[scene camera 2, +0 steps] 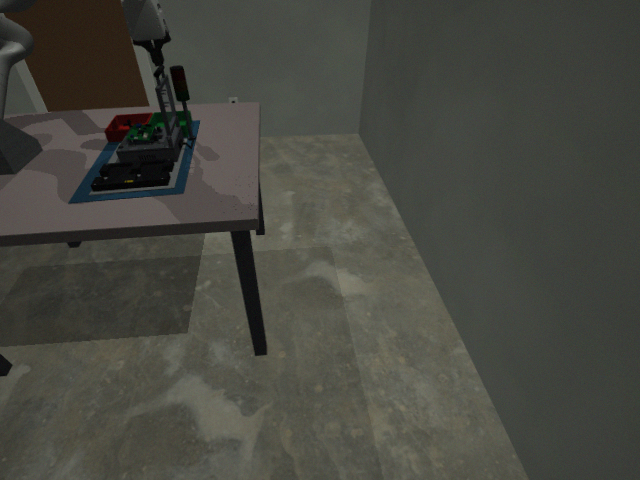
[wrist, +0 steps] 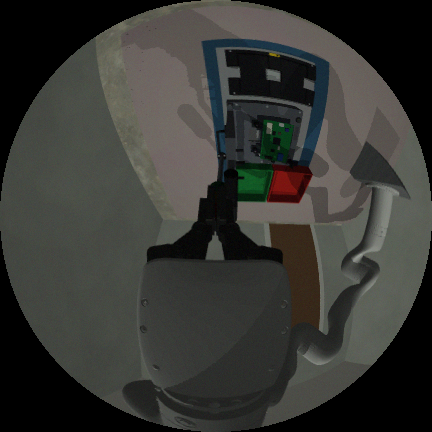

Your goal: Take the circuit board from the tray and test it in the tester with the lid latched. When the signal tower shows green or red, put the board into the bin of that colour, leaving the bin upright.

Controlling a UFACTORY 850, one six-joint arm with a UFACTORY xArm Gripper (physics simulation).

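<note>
The green circuit board [scene camera 2: 142,132] [wrist: 276,141] lies flat on the grey tester [scene camera 2: 147,152] [wrist: 242,112]. The tester's lid [scene camera 2: 166,105] stands raised on its side next to the signal tower [scene camera 2: 179,83]. The tower's red and dark green segments look dim; I cannot tell whether either is lit. The black tray [scene camera 2: 131,178] [wrist: 250,75] has no board in it. The red bin [scene camera 2: 114,129] [wrist: 290,185] and green bin [scene camera 2: 187,119] [wrist: 255,184] stand upright. My gripper [scene camera 2: 158,62] [wrist: 215,194] is shut and empty, close above the raised lid's top; exact contact is unclear.
The tray and tester rest on a blue-edged mat [scene camera 2: 85,193] [wrist: 321,90]. The bins stand side by side behind the tester. The table [scene camera 2: 222,206] [wrist: 155,135] ends near the tower's side. The arm's base [scene camera 2: 18,149] stands at the opposite side. A wall rises beyond the table.
</note>
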